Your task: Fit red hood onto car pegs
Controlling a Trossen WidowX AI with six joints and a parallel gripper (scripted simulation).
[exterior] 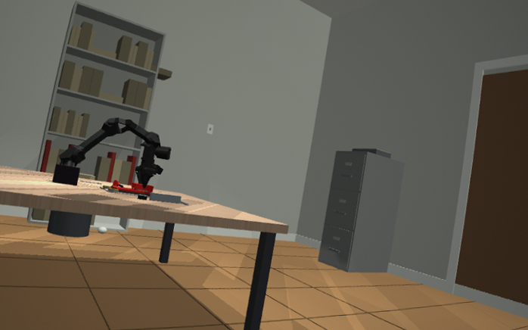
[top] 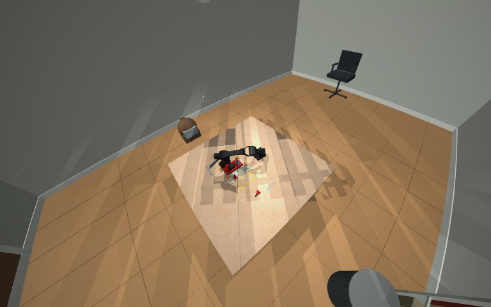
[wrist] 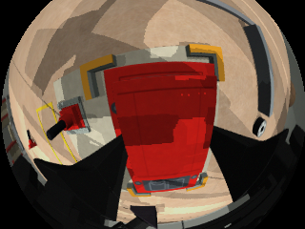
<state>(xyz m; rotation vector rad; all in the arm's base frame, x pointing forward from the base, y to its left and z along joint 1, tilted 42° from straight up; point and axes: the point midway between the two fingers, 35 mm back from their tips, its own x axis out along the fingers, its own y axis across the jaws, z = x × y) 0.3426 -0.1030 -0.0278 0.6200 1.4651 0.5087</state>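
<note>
My gripper tip is now 10 mm below the red hood. Also, from my gripper tip: grey tool 170 mm behind, 420 mm to the left, 40 mm below.
</note>
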